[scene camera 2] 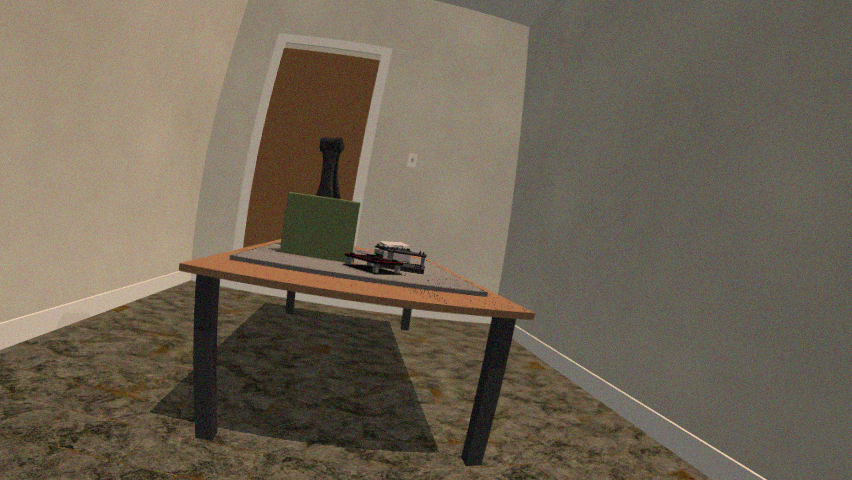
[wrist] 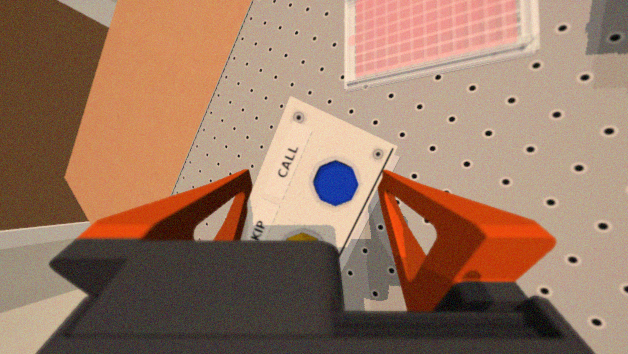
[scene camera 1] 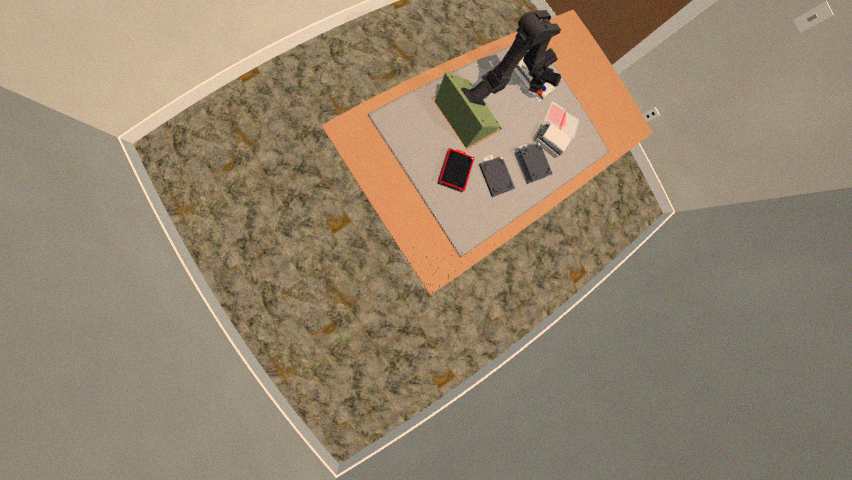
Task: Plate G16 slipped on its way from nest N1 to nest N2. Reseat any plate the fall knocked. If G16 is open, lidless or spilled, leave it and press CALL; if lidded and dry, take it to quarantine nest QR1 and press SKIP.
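Pixels of known places: gripper, fingertip midpoint: [wrist: 314, 177] [scene camera 1: 544, 87]; arm's base at its link origin: [scene camera 2: 318, 220] [scene camera 1: 473, 97].
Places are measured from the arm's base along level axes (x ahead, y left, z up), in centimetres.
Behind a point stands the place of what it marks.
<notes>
A cream button box [wrist: 340, 140] @(z -6.6, x 11.7, y 42.7 cm) lies at the centre of the wrist view, with a blue CALL button [wrist: 336, 183] @(z -6.2, x 9.5, y 41.5 cm) and a partly hidden yellow SKIP button [wrist: 302, 237] @(z -6.2, x 5.6, y 41.6 cm). My gripper [wrist: 314, 177] @(z -7.2, x 8.9, y 43.2 cm) is shut on the button box, its orange fingertips wide apart at opposite sides of it. A pink gridded plate [wrist: 435, 35] @(z -11.9, x 21.8, y 42.4 cm) [scene camera 1: 555, 115] @(z -12.6, x 23.5, y 44.1 cm) with a clear rim lies beyond the box; its label is unreadable. A pale, clear piece [scene camera 1: 570, 124] @(z -12.4, x 31.6, y 49.4 cm) lies beside it. A white plate [scene camera 1: 556, 136] @(z -5.6, x 33.3, y 30.9 cm) sits on a dark nest. Two grey nests [scene camera 1: 497, 176] @(z -11.3, x 34.4, y -5.2 cm) [scene camera 1: 533, 163] @(z -7.6, x 38.3, y 12.6 cm) and a red-rimmed nest [scene camera 1: 456, 169] @(z -9.2, x 22.2, y -21.4 cm) show no plate.
A tall green block [scene camera 1: 465, 113] @(z 3.2, x 5.5, y -9.4 cm) [scene camera 2: 320, 227] @(z -2.1, x 2.1, y -9.4 cm) stands near my arm and hides its lower part in the second scene view. A grey perforated board [scene camera 1: 411, 143] @(z -13.1, x 1.0, y -31.0 cm) [wrist: 500, 215] @(z -13.2, x 13.0, y 32.4 cm) lies on the orange table [scene camera 1: 381, 178] @(z -14.5, x 7.6, y -50.9 cm) [scene camera 2: 256, 279] @(z -14.9, x -7.0, y -60.8 cm). My arm reaches over the board's far end.
</notes>
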